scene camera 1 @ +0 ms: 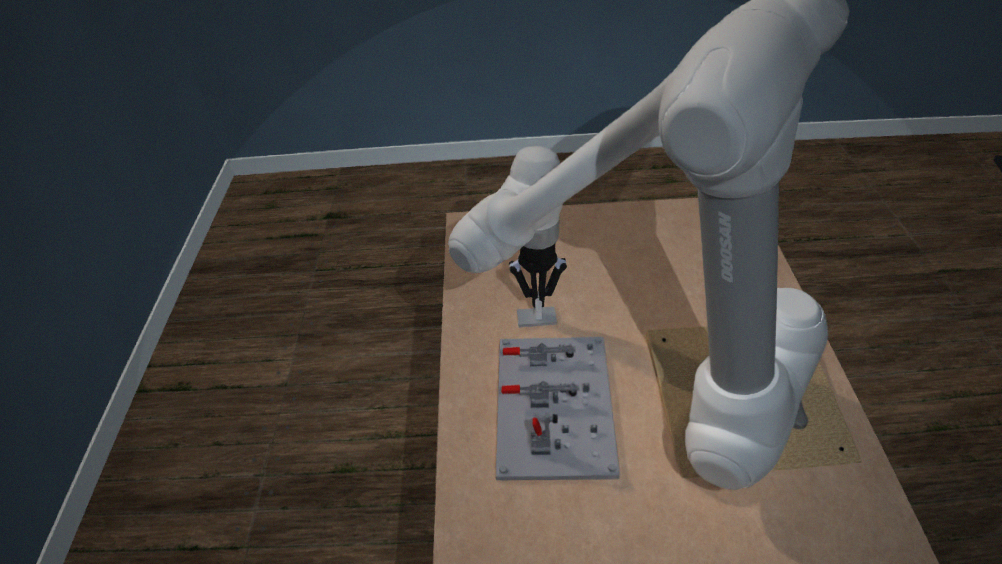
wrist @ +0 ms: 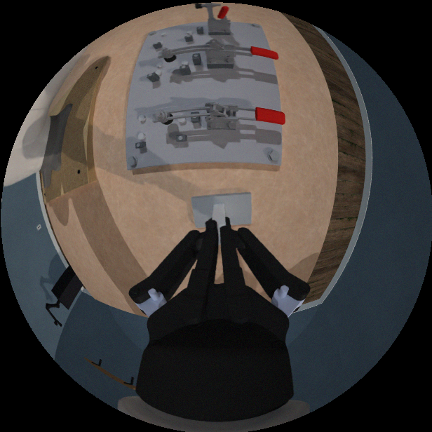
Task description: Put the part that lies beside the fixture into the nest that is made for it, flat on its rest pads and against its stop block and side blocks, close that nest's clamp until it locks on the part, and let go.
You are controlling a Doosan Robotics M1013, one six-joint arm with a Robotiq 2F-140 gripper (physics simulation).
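Frame: origin at the arm's base, x down, y right, z back, level; metres.
Seen in the pictures: gripper, between the fingertips: (scene camera 1: 538, 315).
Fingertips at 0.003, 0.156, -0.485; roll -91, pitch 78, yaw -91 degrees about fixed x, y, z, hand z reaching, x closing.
Offsets run from my fingertips to a thing's top centre, as dx, dy, dz. "pt": to the spot under its first point. Level surfaces: height alone.
The part, a flat grey rectangular block @[+0.000, -0.002, -0.004] (scene camera 1: 524, 319) (wrist: 242, 208), lies on the table beside the fixture plate @[pt -0.005, -0.382, +0.005] (scene camera 1: 515, 455) (wrist: 240, 92). My gripper (scene camera 1: 538, 308) (wrist: 219, 211) is shut and empty; its pale fingertips meet above the middle of the part and hide a strip of it. I cannot tell whether they touch it. The fixture carries clamps with red handles. The clamp nearest the part @[pt -0.038, -0.148, +0.020] (scene camera 1: 538, 353) (wrist: 221, 120) and the middle clamp @[-0.067, -0.247, +0.036] (scene camera 1: 539, 393) (wrist: 220, 57) have handles and arms lying level. The far clamp @[pt -0.045, -0.365, +0.050] (scene camera 1: 539, 441) (wrist: 219, 26) has its handle raised and its arm swung up.
Small dark blocks and pale pads stand on the fixture beside the clamps. Bolt heads sit at its corners. The robot's base stands on a yellowish mounting plate (scene camera 1: 827, 420) (wrist: 75, 150) to the right of the fixture in the scene view. The wooden table @[dx +0.010] (scene camera 1: 469, 420) (wrist: 310, 165) carries it all.
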